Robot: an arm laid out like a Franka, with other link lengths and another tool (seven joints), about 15 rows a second.
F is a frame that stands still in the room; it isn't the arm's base.
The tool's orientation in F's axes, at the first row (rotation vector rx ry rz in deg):
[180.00 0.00 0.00]
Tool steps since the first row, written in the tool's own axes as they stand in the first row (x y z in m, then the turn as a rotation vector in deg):
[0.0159 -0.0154 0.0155 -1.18 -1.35 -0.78]
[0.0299 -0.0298 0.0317 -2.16 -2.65 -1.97]
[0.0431 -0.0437 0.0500 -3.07 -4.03 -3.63]
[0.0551 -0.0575 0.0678 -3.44 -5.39 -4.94]
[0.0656 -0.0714 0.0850 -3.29 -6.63 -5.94]
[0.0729 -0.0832 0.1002 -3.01 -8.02 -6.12]
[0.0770 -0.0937 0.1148 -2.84 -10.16 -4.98]
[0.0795 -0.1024 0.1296 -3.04 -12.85 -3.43]
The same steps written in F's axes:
[0.0159 0.0154 -0.0155 -1.18 1.35 0.78]
[0.0299 0.0298 -0.0317 -2.16 2.65 1.97]
[0.0431 0.0437 -0.0500 -3.07 4.03 3.63]
[0.0551 0.0575 -0.0678 -3.44 5.39 4.94]
[0.0656 0.0714 -0.0850 -3.29 6.63 5.94]
[0.0729 0.0832 -0.1002 -3.01 8.02 6.12]
[0.0770 0.0937 -0.1148 -2.84 10.16 4.98]
[0.0795 0.1024 -0.1296 -3.04 12.85 3.43]

